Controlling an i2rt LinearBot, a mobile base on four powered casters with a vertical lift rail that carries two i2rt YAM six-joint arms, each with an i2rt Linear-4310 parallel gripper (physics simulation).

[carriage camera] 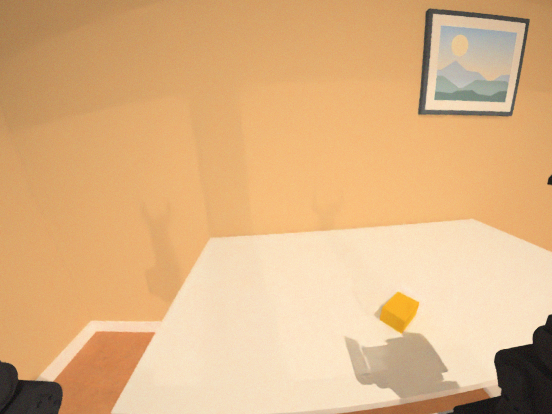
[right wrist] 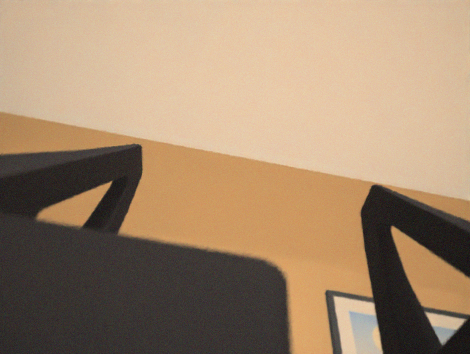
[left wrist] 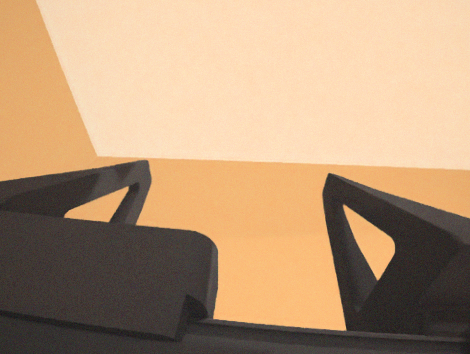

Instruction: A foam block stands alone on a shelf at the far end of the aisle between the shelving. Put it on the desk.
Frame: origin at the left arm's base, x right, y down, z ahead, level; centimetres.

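Seen in the pictures: left gripper, fingertip midpoint: [left wrist: 236, 177]; right gripper, fingertip midpoint: [right wrist: 254, 178].
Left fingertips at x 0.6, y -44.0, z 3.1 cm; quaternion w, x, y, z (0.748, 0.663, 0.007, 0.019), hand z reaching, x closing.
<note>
A point is followed by its place in that frame.
The yellow foam block [carriage camera: 399, 311] @(x 65.7, y 1.5, z 25.9 cm) lies on the white desk [carriage camera: 280, 310] @(x 35.2, y 6.0, z 34.4 cm), right of the middle and toward the front edge in the carriage view. It does not show in either wrist view. My left gripper [left wrist: 236, 177] @(x 0.6, y -44.0, z 3.1 cm) is open and empty, facing the wall and ceiling. My right gripper [right wrist: 254, 178] @(x 69.1, y -43.9, z 3.0 cm) is open and empty, raised away from the desk and also facing the wall and ceiling. Neither gripper's fingers show clearly in the carriage view. A shadow falls on the desk in front of the block.
An orange wall [carriage camera: 125, 150] @(x -35.9, y -42.2, z 88.5 cm) stands behind the desk, with a framed picture [carriage camera: 424, 65] @(x 108.4, y -72.7, z 86.1 cm) [right wrist: 333, 325] @(x 108.8, y -83.5, z 85.4 cm) on it at the right. Reddish floor [carriage camera: 105, 365] @(x -72.8, y 78.0, z 63.1 cm) shows left of the desk. Dark arm parts show at both lower corners of the carriage view.
</note>
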